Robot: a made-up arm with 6 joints. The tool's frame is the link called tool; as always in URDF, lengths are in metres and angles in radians.
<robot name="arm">
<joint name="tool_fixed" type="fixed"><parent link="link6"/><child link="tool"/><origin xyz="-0.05 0.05 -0.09" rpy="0 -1.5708 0"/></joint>
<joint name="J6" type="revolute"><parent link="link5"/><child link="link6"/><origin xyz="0 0.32 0.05" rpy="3.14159 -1.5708 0"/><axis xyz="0 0 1"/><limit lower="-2.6" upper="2.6"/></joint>
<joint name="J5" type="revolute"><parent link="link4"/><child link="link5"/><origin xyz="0.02 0.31 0.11" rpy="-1.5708 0 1.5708"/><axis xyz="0 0 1"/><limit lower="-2.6" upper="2.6"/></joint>
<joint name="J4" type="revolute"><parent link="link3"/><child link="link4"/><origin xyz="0.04 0.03 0.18" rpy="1.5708 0 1.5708"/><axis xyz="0 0 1"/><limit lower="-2.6" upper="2.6"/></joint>
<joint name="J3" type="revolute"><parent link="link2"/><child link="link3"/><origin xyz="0.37 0.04 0.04" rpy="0 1.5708 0"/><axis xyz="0 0 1"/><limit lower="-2.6" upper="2.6"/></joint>
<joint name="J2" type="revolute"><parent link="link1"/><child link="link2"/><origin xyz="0.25 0 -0.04" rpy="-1.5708 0 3.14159"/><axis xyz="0 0 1"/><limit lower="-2.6" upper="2.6"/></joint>
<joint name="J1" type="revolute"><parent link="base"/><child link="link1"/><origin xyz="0 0 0.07" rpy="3.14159 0 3.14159"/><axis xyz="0 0 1"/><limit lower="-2.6" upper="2.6"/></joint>
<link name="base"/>
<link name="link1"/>
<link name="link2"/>
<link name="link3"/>
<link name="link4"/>
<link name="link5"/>
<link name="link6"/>
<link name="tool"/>
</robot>
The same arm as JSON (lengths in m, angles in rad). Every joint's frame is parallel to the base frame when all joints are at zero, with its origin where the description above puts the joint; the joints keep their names.
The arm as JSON. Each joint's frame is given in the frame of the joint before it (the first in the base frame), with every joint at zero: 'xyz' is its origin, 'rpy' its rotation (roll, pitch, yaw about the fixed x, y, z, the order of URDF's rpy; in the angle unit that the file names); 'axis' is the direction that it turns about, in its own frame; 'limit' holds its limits. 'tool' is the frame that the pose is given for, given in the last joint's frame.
{"units": {"length": "m", "angle": "rad"}, "joints": [{"name": "J1", "type": "revolute", "origin": {"xyz": [0.0, 0.0, 0.07], "rpy": [0.0, 0.0, 0.0]}, "axis": [0.0, 0.0, -1.0], "limit": {"lower": -2.6, "upper": 2.6}}, {"name": "J2", "type": "revolute", "origin": {"xyz": [-0.25, 0.0, 0.04], "rpy": [0.0, 0.0, 0.0]}, "axis": [0.0, -1.0, 0.0], "limit": {"lower": -2.6, "upper": 2.6}}, {"name": "J3", "type": "revolute", "origin": {"xyz": [0.37, -0.04, 0.04], "rpy": [0.0, 0.0, 0.0]}, "axis": [1.0, 0.0, 0.0], "limit": {"lower": -2.6, "upper": 2.6}}, {"name": "J4", "type": "revolute", "origin": {"xyz": [0.18, 0.04, 0.03], "rpy": [0.0, 0.0, 0.0]}, "axis": [0.0, 1.0, 0.0], "limit": {"lower": -2.6, "upper": 2.6}}, {"name": "J5", "type": "revolute", "origin": {"xyz": [0.31, 0.11, 0.02], "rpy": [0.0, 0.0, 0.0]}, "axis": [0.0, 0.0, -1.0], "limit": {"lower": -2.6, "upper": 2.6}}, {"name": "J6", "type": "revolute", "origin": {"xyz": [0.0, -0.32, -0.05], "rpy": [0.0, 0.0, 0.0]}, "axis": [1.0, 0.0, 0.0], "limit": {"lower": -2.6, "upper": 2.6}}], "tool": {"origin": {"xyz": [-0.09, 0.05, 0.05], "rpy": [0.0, 0.0, 0.0]}}}
